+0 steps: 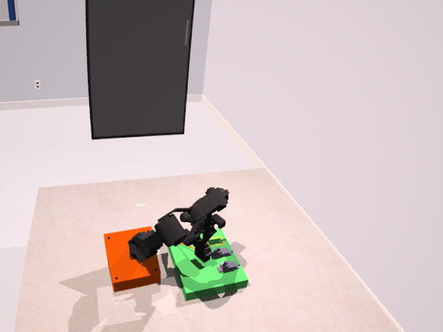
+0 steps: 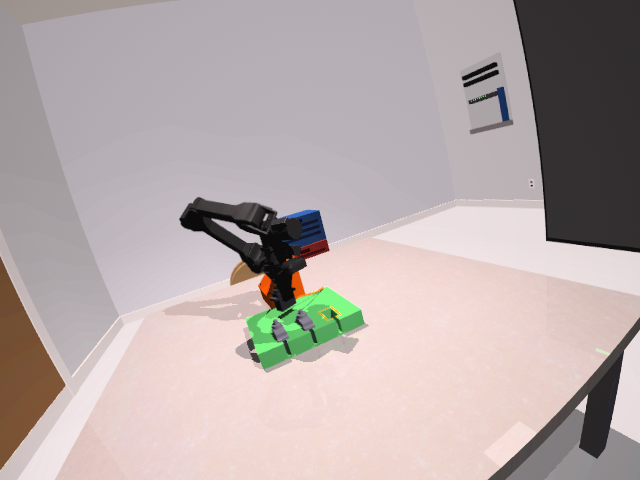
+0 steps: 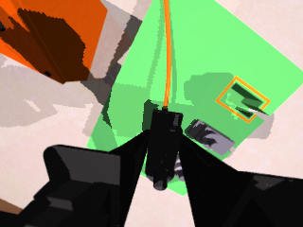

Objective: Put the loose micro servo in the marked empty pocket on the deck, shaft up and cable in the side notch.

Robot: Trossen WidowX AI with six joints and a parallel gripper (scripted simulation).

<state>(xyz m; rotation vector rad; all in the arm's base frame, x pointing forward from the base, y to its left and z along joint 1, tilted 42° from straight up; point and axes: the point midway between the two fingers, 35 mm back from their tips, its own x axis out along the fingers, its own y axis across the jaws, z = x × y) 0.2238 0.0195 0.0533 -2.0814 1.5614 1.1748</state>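
The green deck lies 10 cm below my gripper tip, 1 cm to the left of it and 1 cm behind it.
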